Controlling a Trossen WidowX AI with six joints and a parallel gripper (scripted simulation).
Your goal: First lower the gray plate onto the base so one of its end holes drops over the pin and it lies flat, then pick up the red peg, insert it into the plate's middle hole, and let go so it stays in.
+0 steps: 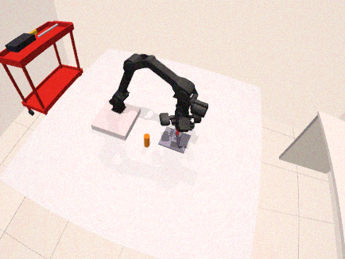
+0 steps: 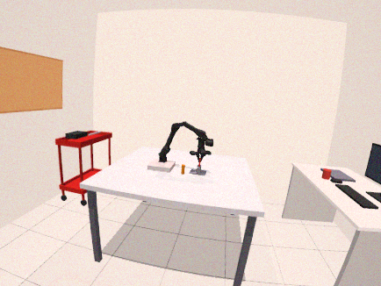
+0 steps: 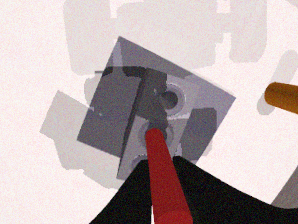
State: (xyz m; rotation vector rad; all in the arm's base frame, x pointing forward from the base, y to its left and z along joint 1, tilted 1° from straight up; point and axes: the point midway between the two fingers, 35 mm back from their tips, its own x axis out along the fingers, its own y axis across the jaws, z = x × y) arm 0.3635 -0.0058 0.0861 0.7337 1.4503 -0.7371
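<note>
Right now the red peg is right at my gripper tip. Also, from my gripper tip: orange cylinder: 12 cm behind, 10 cm to the right, 6 cm below; then gray plate: 5 cm below; then dark base: 9 cm below, 1 cm to the left, 1 cm behind.
</note>
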